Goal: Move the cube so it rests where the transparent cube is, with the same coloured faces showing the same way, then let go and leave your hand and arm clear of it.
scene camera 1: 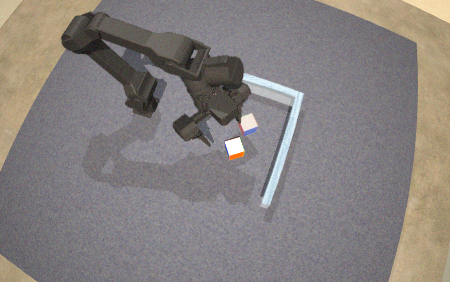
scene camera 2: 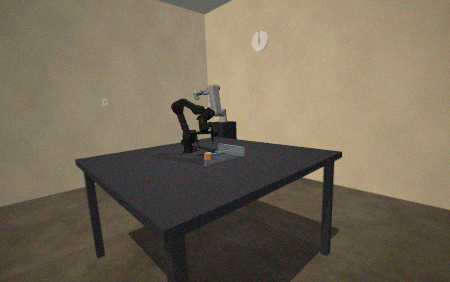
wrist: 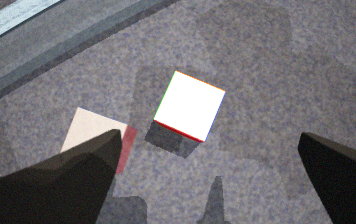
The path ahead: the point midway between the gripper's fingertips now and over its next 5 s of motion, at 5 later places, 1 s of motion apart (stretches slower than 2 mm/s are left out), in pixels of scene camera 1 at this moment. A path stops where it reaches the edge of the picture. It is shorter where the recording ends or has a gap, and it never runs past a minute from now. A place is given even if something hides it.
My gripper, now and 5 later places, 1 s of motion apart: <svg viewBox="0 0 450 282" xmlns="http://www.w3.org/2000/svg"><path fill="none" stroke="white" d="M224 134L221 126L232 141L234 147L231 148L236 128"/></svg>
